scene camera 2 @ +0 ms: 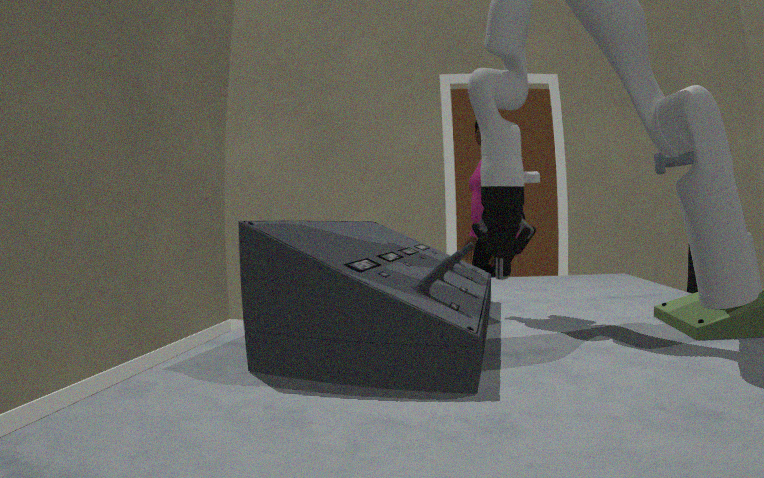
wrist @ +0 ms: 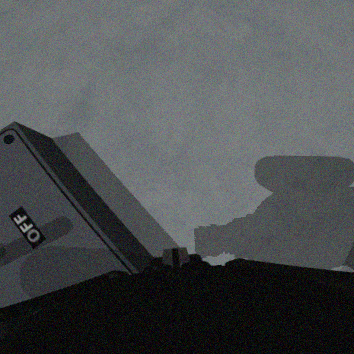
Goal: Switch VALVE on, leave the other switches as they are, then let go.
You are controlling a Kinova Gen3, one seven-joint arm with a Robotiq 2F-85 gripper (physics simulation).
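Places are measured from the arm's base along level axes (x down, y left, z ahead), in metres.
Where they show: gripper, between the fingertips: (scene camera 2: 502,278) (wrist: 175,264); arm's base, origin of its link: (scene camera 2: 728,298).
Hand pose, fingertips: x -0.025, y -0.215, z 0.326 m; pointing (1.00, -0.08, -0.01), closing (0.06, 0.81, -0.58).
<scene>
Things, the pixels of their top centre, and the offset from my fingertips. "*": a spot on its surface instead.
- long lever, centre of its top: (scene camera 2: 436,256) dy +0.247, dx -0.062, dz +0.156 m
- OFF label, a spot on its surface: (wrist: 28,227) * dy -0.089, dx -0.007, dz +0.028 m
A dark grey switch console (scene camera 2: 360,332) (wrist: 90,210) with a sloped top stands on the pale surface. A long lever (scene camera 2: 446,267) rises from its top near the side closest to the scene camera. Other levers behind it are hard to make out. In the wrist view an OFF label (wrist: 28,227) lies on the panel by a lever's shadow. The word VALVE cannot be read in either view. My gripper (scene camera 2: 499,276) (wrist: 175,264) is shut and empty. In the scene view it points down beyond the long lever, by the console's low edge.
Several framed labels, such as one label (scene camera 2: 362,264), run across the panel. The arm's green base (scene camera 2: 681,315) stands at the right. A person in a pink top (scene camera 2: 476,191) is partly hidden behind the arm, before a brown door (scene camera 2: 543,225). The arm's shadow (wrist: 310,220) falls beside the console.
</scene>
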